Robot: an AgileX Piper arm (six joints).
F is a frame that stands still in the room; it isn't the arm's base.
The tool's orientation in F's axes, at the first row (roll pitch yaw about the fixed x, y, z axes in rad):
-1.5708, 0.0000, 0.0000
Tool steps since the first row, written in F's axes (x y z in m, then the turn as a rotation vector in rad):
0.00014, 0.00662, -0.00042, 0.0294, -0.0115, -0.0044
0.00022, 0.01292, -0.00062, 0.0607, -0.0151, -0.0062
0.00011, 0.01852, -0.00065, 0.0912, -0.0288, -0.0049
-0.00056, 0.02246, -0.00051, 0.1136, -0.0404, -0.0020
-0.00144, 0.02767, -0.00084, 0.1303, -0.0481, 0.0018
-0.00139, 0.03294, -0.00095, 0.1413, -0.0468, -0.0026
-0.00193, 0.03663, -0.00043, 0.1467, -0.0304, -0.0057
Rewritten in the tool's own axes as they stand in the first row. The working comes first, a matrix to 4 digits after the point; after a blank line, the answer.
The tool's axes in the first row as the columns of a matrix, in F's axes (used below as rounded here):
1.0000, 0.0000, 0.0000
0.0000, 0.0000, 1.0000
0.0000, -1.0000, 0.0000

0.00014, 0.00042, 0.00662, 0.0294, 0.0044, -0.0115
0.00022, 0.00062, 0.01292, 0.0607, 0.0062, -0.0151
0.00011, 0.00065, 0.01852, 0.0912, 0.0049, -0.0288
-0.00056, 0.00051, 0.02246, 0.1136, 0.0020, -0.0404
-0.00144, 0.00084, 0.02767, 0.1303, -0.0018, -0.0481
-0.00139, 0.00095, 0.03294, 0.1413, 0.0026, -0.0468
-0.00193, 0.00043, 0.03663, 0.1467, 0.0057, -0.0304

